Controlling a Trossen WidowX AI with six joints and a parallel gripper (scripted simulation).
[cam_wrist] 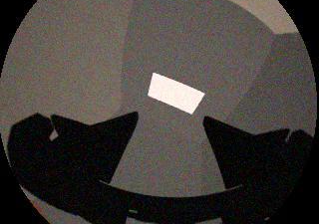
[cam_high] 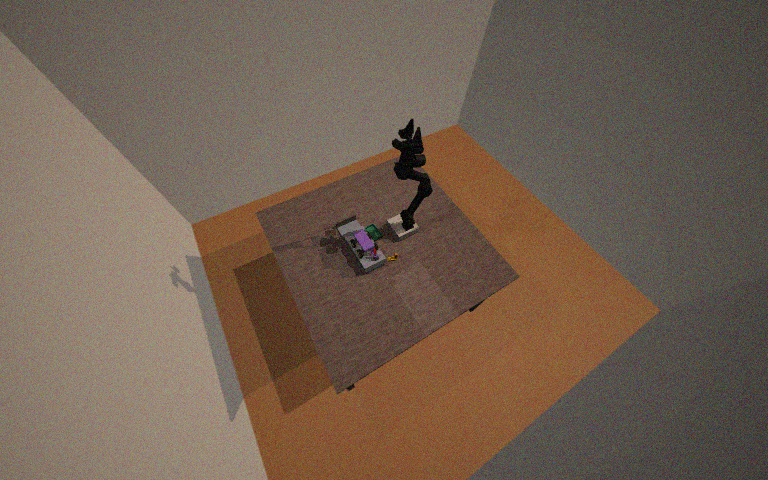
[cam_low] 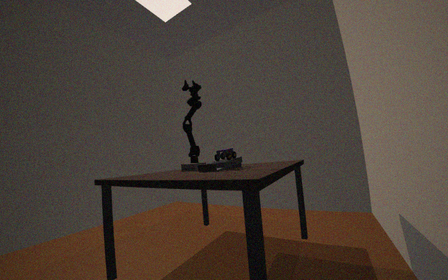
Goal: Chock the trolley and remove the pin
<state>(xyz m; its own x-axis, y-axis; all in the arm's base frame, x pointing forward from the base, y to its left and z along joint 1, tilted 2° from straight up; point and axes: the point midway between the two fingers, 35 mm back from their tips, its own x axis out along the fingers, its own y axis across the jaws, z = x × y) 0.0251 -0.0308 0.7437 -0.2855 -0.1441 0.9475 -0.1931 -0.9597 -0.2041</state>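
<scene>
The yellow chock lies 82 cm below my gripper tip, 19 cm to the left of it and 16 cm ahead of it. From my gripper tip the other things lie so: red-headed stop pin: 71 cm below, 27 cm ahead, 17 cm to the left; then purple trolley: 73 cm below, 30 cm ahead, 7 cm to the left; then grey ramp: 79 cm below, 30 cm ahead, 6 cm to the left.
</scene>
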